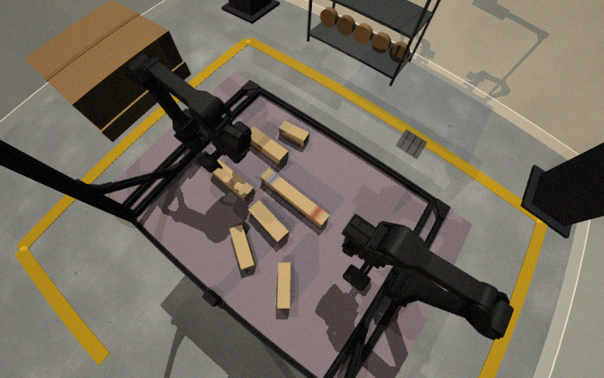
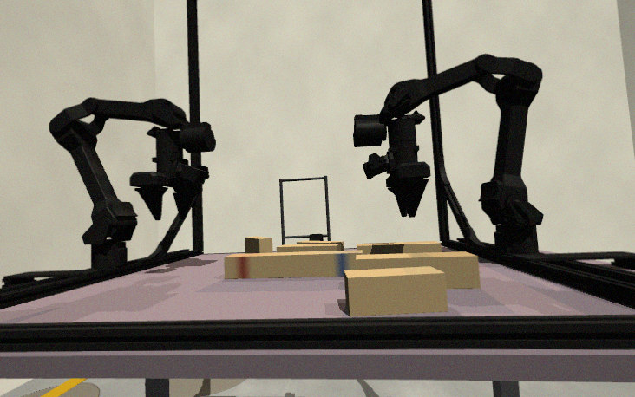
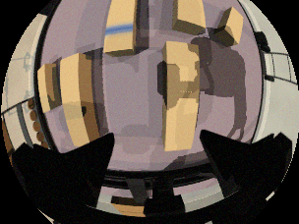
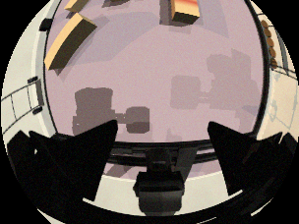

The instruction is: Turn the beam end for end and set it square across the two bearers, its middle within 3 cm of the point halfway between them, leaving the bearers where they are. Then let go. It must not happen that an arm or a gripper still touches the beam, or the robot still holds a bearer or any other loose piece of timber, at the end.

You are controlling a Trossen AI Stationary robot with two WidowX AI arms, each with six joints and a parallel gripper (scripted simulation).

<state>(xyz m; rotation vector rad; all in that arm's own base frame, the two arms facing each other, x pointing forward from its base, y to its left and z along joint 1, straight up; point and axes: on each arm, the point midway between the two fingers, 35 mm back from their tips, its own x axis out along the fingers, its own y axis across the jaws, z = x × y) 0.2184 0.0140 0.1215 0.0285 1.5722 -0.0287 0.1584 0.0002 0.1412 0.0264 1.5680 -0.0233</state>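
Now: left hand 40 mm short of the beam, 240 mm to the left of it and 120 mm above it.
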